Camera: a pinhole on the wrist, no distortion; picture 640 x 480 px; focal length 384.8 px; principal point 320.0 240.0 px. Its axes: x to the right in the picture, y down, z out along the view. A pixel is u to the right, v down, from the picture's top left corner.
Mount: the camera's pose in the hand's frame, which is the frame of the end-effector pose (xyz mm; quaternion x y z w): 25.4 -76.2 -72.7 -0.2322 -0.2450 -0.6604 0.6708
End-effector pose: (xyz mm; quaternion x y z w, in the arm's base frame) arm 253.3 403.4 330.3 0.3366 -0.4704 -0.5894 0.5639
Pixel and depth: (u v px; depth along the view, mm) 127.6 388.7 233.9
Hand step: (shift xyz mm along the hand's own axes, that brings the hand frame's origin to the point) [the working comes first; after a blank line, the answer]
In the camera's frame: -117.0 90.4 233.9

109.7 164.5 34.7
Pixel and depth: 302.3 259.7 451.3
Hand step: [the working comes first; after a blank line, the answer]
In the camera's frame: -20.8 23.1 451.3

38.4 226.9 262.9
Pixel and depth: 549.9 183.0 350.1
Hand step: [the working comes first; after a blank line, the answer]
In the camera's frame: 209.2 -51.9 350.1

-32.5 -16.4 329.9
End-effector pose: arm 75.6 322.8 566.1 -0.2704 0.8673 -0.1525 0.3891
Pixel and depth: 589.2 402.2 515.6
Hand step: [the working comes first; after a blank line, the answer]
In the camera's frame: 360.7 217.3 515.6

234.1 -22.9 557.2
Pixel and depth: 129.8 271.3 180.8
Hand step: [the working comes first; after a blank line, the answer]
In the camera's frame: -89.4 14.7 180.8

35.4 107.9 10.3
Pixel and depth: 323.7 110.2 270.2
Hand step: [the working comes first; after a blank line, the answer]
In the camera's frame: 2.6 -91.1 270.2

-71.6 91.6 136.5
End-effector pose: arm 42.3 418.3 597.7 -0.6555 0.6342 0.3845 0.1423
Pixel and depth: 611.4 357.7 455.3
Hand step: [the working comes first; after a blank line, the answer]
In the camera's frame: 344.8 139.3 455.3

157.3 -50.5 499.6
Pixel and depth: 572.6 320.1 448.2
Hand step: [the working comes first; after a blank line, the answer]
In the camera's frame: 294.2 93.3 448.2

111.1 -16.9 461.4
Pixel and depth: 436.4 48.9 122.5
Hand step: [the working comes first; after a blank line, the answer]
In the camera's frame: 37.1 -60.8 122.5

-37.8 -28.2 44.7
